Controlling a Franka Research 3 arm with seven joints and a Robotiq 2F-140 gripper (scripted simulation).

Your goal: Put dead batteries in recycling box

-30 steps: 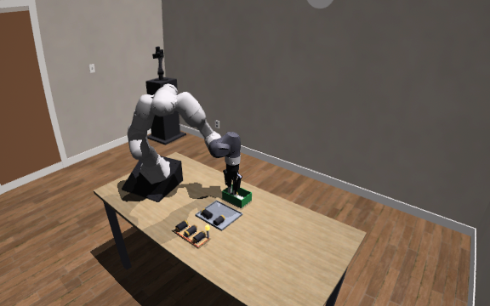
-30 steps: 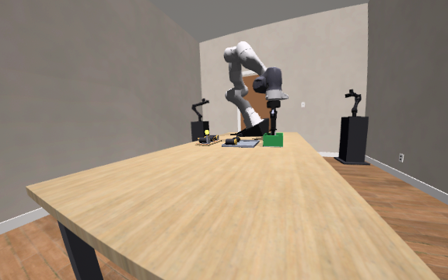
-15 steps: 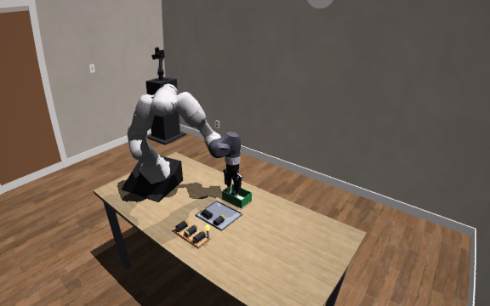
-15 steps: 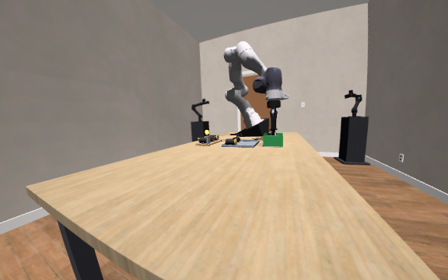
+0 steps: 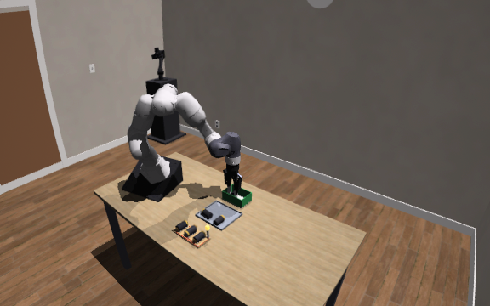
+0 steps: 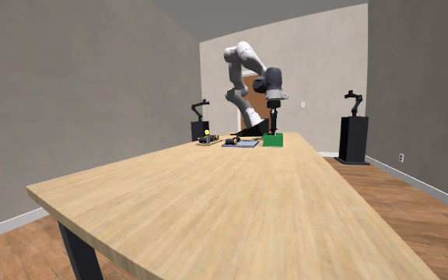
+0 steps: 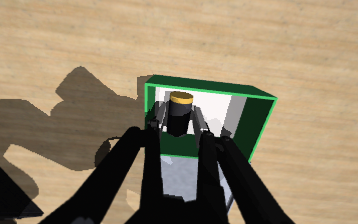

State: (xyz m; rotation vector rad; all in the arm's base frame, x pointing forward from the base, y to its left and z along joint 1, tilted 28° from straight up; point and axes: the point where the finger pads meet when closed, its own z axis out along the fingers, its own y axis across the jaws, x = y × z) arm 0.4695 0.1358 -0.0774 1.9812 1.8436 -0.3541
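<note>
Now: hand 30 mm short of the green recycling box and 30 mm above it. From my hand the other things lie so: bulb 110 mm ahead, 370 mm to the right, 40 mm above; then grey tray 30 mm ahead, 180 mm to the right, 40 mm below.
</note>
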